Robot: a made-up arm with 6 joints. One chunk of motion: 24 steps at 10 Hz.
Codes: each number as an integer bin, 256 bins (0 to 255) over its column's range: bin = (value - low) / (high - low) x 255, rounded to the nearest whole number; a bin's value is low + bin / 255 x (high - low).
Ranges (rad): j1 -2.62..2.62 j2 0..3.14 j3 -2.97..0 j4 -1.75..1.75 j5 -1.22..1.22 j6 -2.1..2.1
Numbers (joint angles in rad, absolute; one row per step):
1: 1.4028 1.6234 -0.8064 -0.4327 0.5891 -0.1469
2: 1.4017 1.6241 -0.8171 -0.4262 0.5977 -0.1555
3: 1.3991 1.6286 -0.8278 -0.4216 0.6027 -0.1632
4: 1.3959 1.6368 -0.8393 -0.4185 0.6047 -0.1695
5: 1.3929 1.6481 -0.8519 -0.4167 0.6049 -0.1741
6: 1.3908 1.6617 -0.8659 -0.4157 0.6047 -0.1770
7: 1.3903 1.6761 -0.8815 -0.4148 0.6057 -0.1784
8: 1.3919 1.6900 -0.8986 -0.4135 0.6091 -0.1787
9: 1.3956 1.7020 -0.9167 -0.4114 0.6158 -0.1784
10: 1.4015 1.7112 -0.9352 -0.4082 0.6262 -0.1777
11: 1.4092 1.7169 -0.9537 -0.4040 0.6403 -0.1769
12: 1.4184 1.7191 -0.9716 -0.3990 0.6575 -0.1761
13: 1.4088 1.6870 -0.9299 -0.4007 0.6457 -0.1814
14: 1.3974 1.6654 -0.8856 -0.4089 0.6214 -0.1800
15: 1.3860 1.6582 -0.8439 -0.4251 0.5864 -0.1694
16: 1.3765 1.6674 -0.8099 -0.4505 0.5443 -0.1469
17: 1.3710 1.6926 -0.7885 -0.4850 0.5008 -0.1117
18: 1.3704 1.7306 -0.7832 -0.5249 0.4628 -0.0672
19: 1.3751 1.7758 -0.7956 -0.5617 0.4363 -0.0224
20: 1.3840 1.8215 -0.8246 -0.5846 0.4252 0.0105
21: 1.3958 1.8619 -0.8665 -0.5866 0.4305 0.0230
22: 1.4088 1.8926 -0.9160 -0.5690 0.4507 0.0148
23: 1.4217 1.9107 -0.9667 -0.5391 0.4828 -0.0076
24: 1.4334 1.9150 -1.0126 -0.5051 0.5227 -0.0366
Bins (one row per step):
1: 196 132 186 96 189 119
2: 196 132 185 96 190 118
3: 196 132 184 97 190 118
4: 195 133 183 97 191 117
5: 195 134 182 97 191 117
6: 195 135 181 97 191 117
7: 195 136 179 97 191 117
8: 195 137 178 97 191 117
9: 195 138 176 98 192 117
10: 196 139 175 98 193 117
11: 196 139 173 98 194 117
12: 197 140 172 98 196 117
13: 196 137 175 98 195 116
14: 196 135 179 98 192 117
15: 195 135 183 97 189 117
16: 194 135 185 95 184 119
17: 194 137 187 92 180 121
18: 194 141 188 89 176 123
19: 194 144 187 87 173 126
20: 195 148 184 85 172 128
21: 195 151 181 85 172 129
22: 196 154 176 86 175 128
23: 197 155 172 88 178 127
24: 197 156 168 91 182 125

